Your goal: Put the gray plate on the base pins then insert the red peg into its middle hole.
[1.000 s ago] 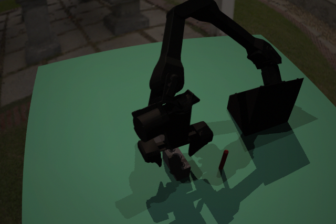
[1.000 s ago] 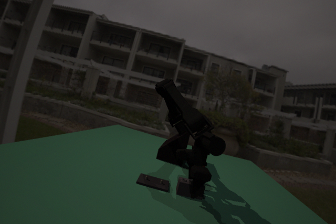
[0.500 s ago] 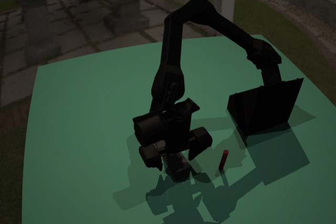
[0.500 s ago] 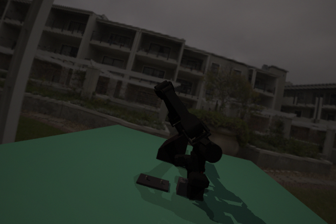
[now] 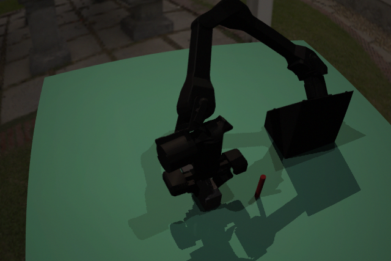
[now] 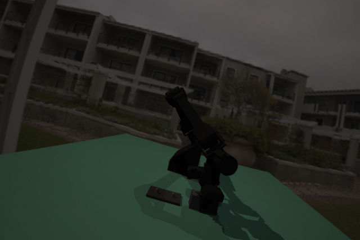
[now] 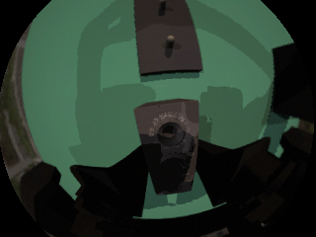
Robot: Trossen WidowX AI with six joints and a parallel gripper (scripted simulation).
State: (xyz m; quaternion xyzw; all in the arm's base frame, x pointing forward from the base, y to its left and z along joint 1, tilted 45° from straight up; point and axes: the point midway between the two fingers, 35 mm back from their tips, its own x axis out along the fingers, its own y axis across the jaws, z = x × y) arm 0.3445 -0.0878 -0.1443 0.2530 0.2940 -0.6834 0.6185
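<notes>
The red peg is 120 mm behind my gripper tip, 60 mm to the left of it and 30 mm above it. From my gripper tip the other things lie so: gray plate: 30 mm above.
</notes>
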